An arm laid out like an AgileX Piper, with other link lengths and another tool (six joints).
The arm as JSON. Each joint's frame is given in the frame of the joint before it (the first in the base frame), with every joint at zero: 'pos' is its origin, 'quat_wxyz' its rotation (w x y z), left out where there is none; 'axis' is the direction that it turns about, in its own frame. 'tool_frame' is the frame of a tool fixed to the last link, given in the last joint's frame.
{
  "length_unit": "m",
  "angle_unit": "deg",
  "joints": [
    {
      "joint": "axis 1",
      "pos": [
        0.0,
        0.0,
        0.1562
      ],
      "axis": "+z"
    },
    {
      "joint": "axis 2",
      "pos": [
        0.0,
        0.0,
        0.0
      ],
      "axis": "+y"
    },
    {
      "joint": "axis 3",
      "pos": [
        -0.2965,
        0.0,
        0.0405
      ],
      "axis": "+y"
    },
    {
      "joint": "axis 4",
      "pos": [
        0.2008,
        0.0,
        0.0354
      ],
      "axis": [
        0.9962,
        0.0,
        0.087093
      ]
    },
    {
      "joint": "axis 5",
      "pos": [
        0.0,
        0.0,
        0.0
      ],
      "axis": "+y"
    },
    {
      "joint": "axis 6",
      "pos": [
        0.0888,
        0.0,
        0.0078
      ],
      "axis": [
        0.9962,
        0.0,
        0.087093
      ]
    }
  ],
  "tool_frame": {
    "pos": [
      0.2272,
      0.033,
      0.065
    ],
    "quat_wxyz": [
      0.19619,
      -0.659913,
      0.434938,
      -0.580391
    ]
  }
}
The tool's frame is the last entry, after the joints.
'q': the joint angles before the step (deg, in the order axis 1, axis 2, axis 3, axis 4, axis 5, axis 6). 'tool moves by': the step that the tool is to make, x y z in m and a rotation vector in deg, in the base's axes. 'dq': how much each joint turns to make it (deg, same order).
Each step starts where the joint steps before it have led.
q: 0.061, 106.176, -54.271, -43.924, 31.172, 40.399
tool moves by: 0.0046, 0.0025, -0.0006, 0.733, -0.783, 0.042
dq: -0.243, 0.324, 0.011, -0.131, -1.311, 0.490
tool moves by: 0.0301, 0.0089, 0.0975, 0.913, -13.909, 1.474
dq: -0.008, -12.007, -0.007, -0.391, -2.572, 0.154
